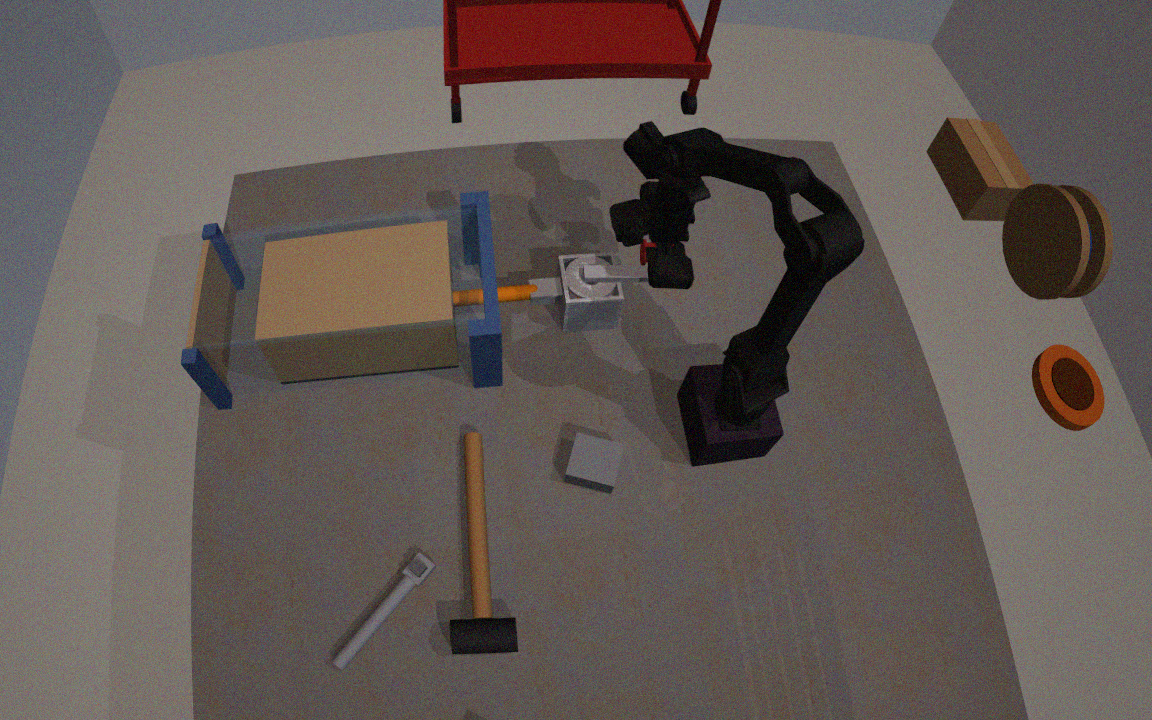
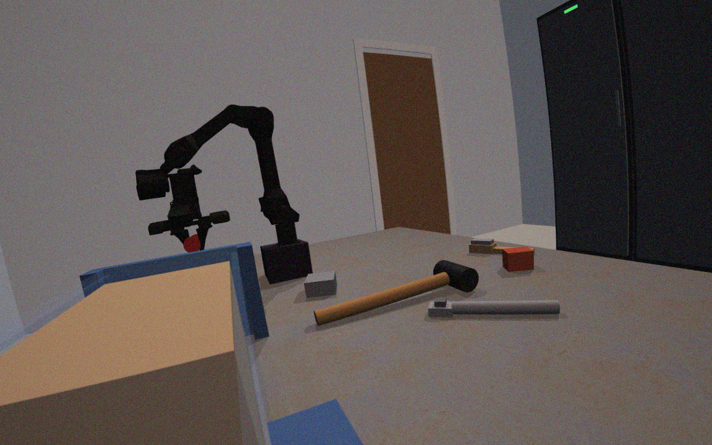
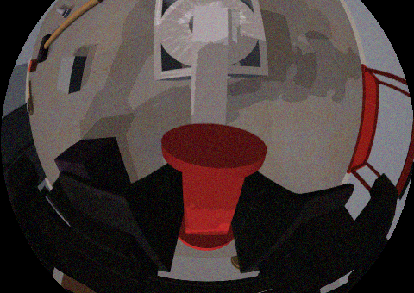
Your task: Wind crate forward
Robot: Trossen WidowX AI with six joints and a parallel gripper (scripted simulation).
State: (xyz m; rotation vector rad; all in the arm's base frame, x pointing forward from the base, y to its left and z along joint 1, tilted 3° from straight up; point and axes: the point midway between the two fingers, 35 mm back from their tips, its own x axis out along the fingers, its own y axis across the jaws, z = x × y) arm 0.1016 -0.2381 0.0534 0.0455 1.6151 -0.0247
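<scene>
Now: the winch handle 4 cm ahead of my gripper tip and 1 cm below it. From my gripper tip the other things lie so: grey winch (9 cm ahead, 1 cm to the right, 8 cm below); then red knob (2 cm above); then blue steel frame (26 cm ahead, 2 cm to the left, 1 cm below).
</scene>
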